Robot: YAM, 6 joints.
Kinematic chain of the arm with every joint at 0, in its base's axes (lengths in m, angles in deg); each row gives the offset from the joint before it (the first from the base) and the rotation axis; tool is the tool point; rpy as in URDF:
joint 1: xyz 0 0 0.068 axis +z
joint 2: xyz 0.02 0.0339 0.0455 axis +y
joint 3: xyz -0.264 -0.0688 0 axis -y
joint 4: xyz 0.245 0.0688 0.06 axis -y
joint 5: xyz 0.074 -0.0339 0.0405 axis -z
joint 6: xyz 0.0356 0 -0.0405 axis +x
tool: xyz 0 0 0 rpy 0 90 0
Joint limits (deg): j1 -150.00..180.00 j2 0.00..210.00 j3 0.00..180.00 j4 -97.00..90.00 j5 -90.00..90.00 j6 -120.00..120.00
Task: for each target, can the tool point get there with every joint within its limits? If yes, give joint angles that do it. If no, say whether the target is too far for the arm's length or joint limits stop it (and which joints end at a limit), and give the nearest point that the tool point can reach.
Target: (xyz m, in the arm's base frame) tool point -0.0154 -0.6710 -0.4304
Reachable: no: too far | nearest point -0.0116 -0.5076 -0.2711 | short by 0.228 m
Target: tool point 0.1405 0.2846 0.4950
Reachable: yes | joints 63.65 80.51 86.84 12.00 -0.75 3.26
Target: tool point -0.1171 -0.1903 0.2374
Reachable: yes | joints -125.10 65.41 17.60 61.39 -22.48 81.82
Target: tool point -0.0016 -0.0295 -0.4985
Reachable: no: joint limits stop it (at a limit: joint 2) | nearest point -0.0053 -0.0982 -0.3477 | short by 0.166 m
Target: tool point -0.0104 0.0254 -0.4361
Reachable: no: joint limits stop it (at a limit: joint 2) | nearest point -0.0300 0.0734 -0.3383 | short by 0.111 m
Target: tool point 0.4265 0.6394 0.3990
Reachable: no: too far | nearest point 0.3356 0.5031 0.3365 | short by 0.175 m
